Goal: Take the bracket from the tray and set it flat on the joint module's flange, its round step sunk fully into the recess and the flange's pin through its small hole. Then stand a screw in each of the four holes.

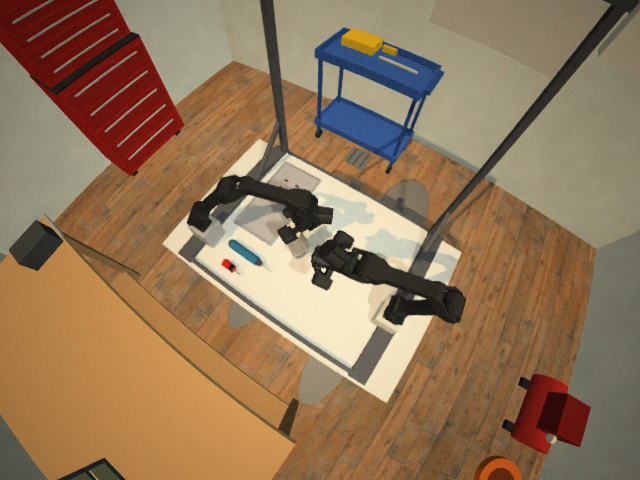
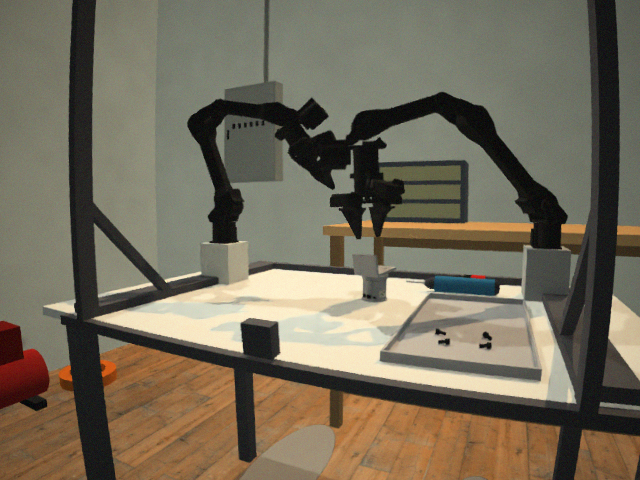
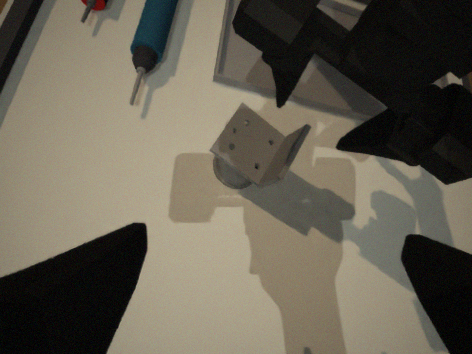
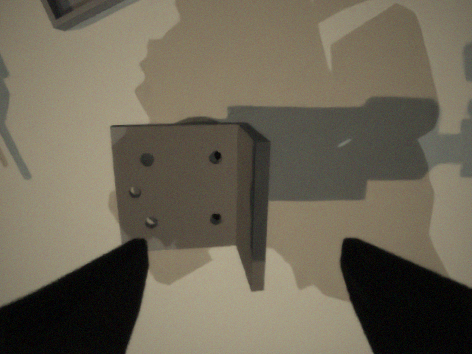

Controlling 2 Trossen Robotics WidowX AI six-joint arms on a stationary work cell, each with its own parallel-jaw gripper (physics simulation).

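Pixels of known places: left gripper, fingertip midpoint: (image 2: 328, 183) (image 3: 275, 241); right gripper, fingertip midpoint: (image 1: 302, 234) (image 2: 368, 237) (image 3: 309, 124) (image 4: 245, 252); left arm's base, link origin: (image 1: 393, 314) (image 2: 224, 242); right arm's base, link origin: (image 1: 202, 223) (image 2: 546, 247).
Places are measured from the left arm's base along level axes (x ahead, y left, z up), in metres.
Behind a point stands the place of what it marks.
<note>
The grey L-shaped bracket (image 1: 296, 245) @(x 0.477, y -0.050, z -0.042 m) (image 2: 365, 265) @(x 0.457, y -0.086, z -0.029 m) (image 3: 250, 145) @(x 0.468, y -0.048, z -0.043 m) (image 4: 180, 185) @(x 0.473, y -0.050, z -0.042 m) lies plate-down over the joint module (image 2: 374, 287) @(x 0.477, y -0.079, z -0.079 m) (image 3: 232, 172) @(x 0.444, y -0.038, z -0.073 m), its wall upright; whether the step is sunk and the pin is through is hidden. The plate's holes hold no screws. My right gripper (image 2: 368, 237) @(x 0.462, y -0.081, z 0.034 m) (image 3: 309, 124) @(x 0.462, y -0.081, z 0.034 m) (image 4: 245, 252) @(x 0.462, y -0.081, z 0.034 m) is open above the bracket, fingers apart and clear of it. My left gripper (image 3: 275, 241) @(x 0.331, y -0.004, z 0.162 m) is open and empty, higher up to the other side. Several black screws, such as this screw (image 2: 444, 342) @(x 0.668, y -0.333, z -0.106 m), lie in the tray (image 2: 460, 367) @(x 0.701, y -0.425, z -0.108 m) (image 3: 240, 65) @(x 0.627, y -0.040, z -0.110 m).
A blue driver (image 1: 245, 252) @(x 0.654, y 0.088, z -0.073 m) (image 2: 465, 285) @(x 0.671, y 0.067, z -0.089 m) (image 3: 155, 25) @(x 0.624, y 0.084, z -0.073 m) and a red tool (image 1: 228, 265) @(x 0.684, y 0.176, z -0.081 m) (image 3: 95, 4) @(x 0.653, y 0.169, z -0.096 m) lie on the table near the right arm's base. The two arms' wrists are close together over the table's middle. Frame posts (image 2: 84, 155) @(x 0.007, y -0.465, z 0.212 m) stand at the table's edges.
</note>
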